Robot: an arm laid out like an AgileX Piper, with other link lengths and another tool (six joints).
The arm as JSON. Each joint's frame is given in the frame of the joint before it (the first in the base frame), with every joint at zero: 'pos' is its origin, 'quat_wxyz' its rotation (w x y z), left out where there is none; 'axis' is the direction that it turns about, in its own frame. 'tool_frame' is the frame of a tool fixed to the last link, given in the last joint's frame.
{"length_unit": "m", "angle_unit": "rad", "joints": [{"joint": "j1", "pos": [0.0, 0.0, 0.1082], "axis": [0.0, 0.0, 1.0]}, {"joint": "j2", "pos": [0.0, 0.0, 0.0], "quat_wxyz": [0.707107, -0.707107, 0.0, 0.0], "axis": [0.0, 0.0, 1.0]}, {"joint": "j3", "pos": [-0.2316, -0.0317, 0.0], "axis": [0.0, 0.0, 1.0]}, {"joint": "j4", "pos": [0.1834, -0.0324, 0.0], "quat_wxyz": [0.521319, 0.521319, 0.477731, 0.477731], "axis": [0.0, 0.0, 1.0]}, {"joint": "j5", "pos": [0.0, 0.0, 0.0], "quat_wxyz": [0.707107, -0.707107, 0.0, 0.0], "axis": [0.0, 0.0, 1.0]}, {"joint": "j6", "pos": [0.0, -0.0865, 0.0], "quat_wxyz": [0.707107, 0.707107, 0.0, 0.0], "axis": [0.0, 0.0, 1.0]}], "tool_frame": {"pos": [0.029, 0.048, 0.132], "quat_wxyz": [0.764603, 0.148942, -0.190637, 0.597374]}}
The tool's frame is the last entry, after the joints.
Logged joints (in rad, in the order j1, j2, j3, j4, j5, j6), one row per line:
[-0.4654, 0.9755, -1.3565, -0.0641, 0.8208, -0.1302]
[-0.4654, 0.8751, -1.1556, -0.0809, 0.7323, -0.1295]
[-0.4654, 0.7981, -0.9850, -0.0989, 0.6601, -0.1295]
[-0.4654, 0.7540, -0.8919, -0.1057, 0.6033, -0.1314]
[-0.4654, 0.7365, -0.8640, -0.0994, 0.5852, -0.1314]
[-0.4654, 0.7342, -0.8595, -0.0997, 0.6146, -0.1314]
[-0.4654, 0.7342, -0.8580, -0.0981, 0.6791, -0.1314]
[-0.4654, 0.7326, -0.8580, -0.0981, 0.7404, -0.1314]
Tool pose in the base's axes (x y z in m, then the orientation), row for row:
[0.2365, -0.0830, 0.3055, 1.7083, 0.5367, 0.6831]
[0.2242, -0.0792, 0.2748, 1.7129, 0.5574, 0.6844]
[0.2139, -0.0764, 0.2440, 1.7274, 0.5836, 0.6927]
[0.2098, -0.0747, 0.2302, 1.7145, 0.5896, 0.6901]
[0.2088, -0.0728, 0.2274, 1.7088, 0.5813, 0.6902]
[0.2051, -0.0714, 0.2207, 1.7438, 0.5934, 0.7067]
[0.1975, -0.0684, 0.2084, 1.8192, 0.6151, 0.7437]
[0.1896, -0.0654, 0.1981, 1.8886, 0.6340, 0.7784]
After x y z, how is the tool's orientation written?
As angles about the fixed x, y, z axes (roll, pitch, yaw), in radians.
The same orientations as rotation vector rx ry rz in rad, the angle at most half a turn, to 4 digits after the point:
[1.4160, 0.9210, 0.0537]
[1.4098, 0.9346, 0.0352]
[1.4065, 0.9573, 0.0124]
[1.3929, 0.9573, 0.0116]
[1.3917, 0.9519, 0.0213]
[1.4099, 0.9746, 0.0066]
[1.4491, 1.0217, -0.0228]
[1.4833, 1.0642, -0.0513]

